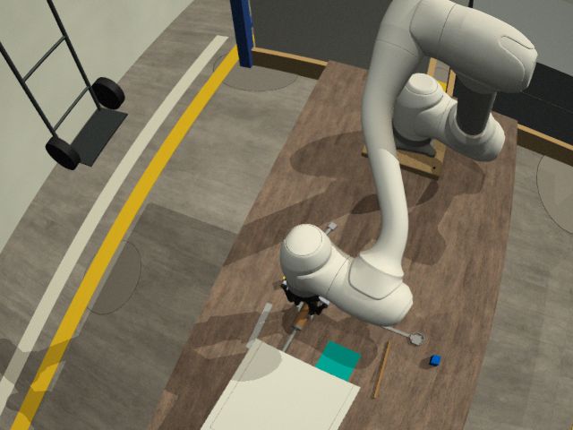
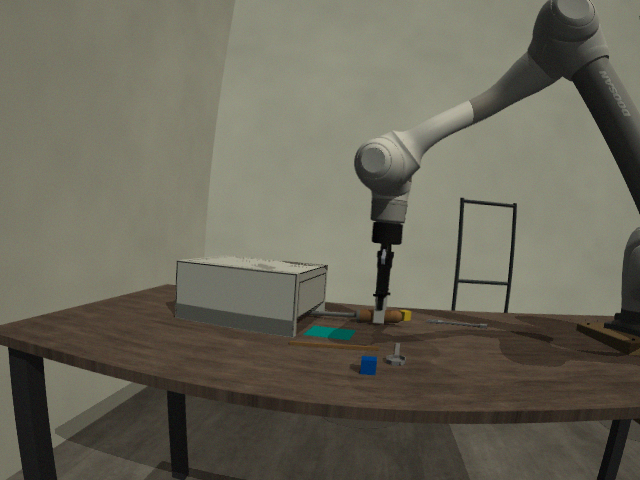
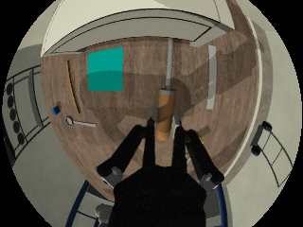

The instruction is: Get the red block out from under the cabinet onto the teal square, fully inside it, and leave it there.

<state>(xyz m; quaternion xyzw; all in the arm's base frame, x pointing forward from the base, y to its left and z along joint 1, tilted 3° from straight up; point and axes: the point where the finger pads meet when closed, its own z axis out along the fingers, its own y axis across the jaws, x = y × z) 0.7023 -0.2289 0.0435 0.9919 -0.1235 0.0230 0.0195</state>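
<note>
Right now my hand is 13 cm short of the teal square, 12 cm to the right of it and 4 cm above it. Also, from my hand: grey bar (7 cm ahead, 12 cm to the right, 4 cm below); fork-ended tool (22 cm behind, 2 cm to the right, 4 cm below); yellow block (8 cm behind, 7 cm to the right, 3 cm below).
</note>
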